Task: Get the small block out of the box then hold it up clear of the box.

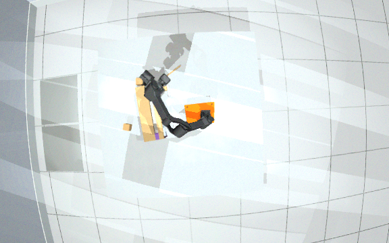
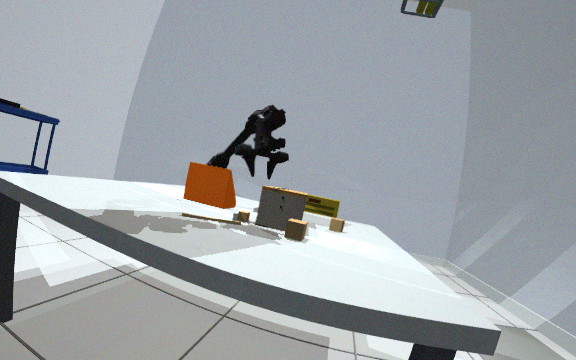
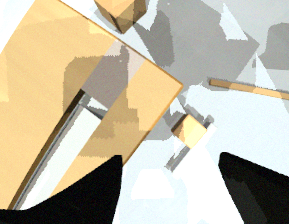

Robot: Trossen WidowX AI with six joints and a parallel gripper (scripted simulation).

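Now: the cube 140 mm below my gripper tip, 30 mm behind it and 20 mm to the right of it. From my gripper tip the other things lie so: thin stick (150 mm to the right, 150 mm below, 80 mm behind); long tan-topped box (150 mm to the left, 90 mm below, 40 mm ahead).
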